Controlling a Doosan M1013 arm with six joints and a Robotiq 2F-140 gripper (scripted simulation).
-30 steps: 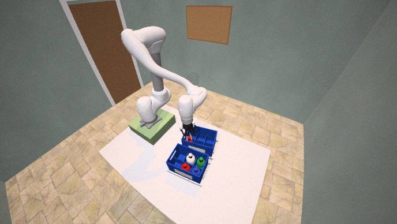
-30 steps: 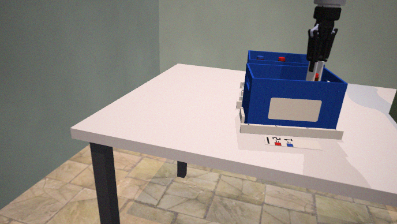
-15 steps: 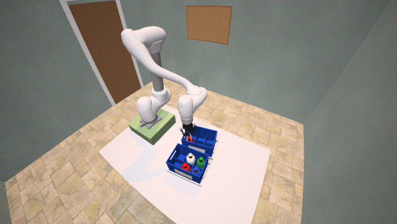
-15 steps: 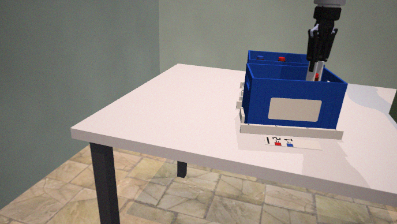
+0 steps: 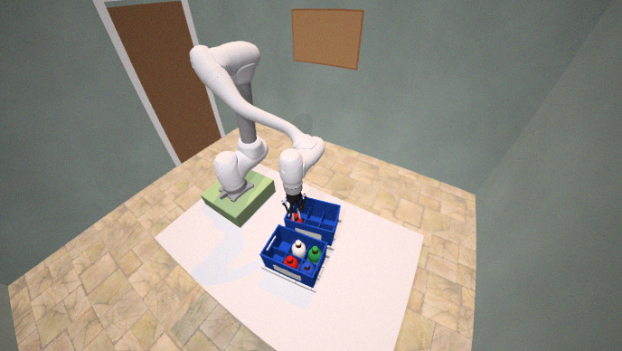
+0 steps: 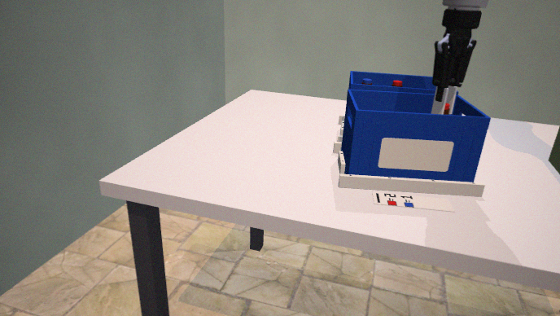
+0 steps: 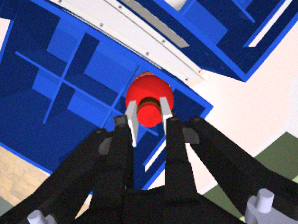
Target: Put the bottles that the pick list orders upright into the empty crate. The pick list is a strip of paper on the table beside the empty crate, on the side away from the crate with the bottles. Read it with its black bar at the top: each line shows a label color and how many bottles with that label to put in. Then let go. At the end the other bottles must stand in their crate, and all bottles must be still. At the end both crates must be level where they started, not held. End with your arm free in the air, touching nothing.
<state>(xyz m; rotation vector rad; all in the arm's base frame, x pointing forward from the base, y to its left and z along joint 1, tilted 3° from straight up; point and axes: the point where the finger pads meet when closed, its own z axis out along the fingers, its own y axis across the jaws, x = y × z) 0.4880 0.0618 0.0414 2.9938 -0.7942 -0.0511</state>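
My gripper is now 140 mm short of the red bottle, 200 mm to the left of it and 90 mm above it. Also, from my hand: white bottle (120 mm ahead, 110 mm to the right, 90 mm below); then pick list (20 mm ahead, 210 mm to the left, 170 mm below); then green-label bottle (200 mm ahead, 90 mm to the right, 90 mm below).
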